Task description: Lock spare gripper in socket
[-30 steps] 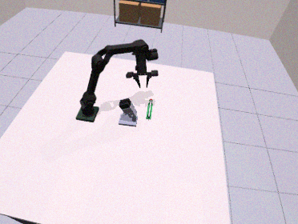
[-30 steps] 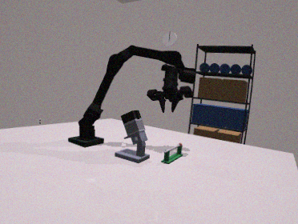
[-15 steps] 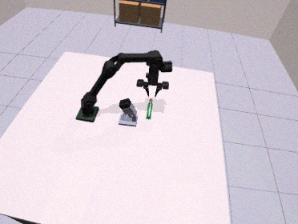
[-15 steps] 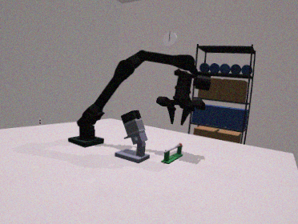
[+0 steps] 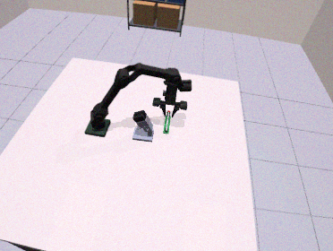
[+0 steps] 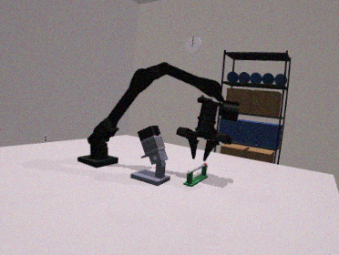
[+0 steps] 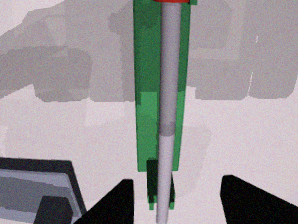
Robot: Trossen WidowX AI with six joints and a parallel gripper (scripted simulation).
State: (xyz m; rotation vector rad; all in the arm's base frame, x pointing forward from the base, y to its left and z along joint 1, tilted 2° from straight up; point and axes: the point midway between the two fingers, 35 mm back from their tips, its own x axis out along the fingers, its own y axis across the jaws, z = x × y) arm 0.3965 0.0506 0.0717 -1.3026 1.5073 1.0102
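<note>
The green cradle lies 1 cm to the left of my gripper tip and 5 cm below it. Round my gripper tip: grey mount (13 cm behind, 8 cm to the right, 2 cm below); then spare gripper (14 cm behind, 8 cm to the right, 4 cm above).
</note>
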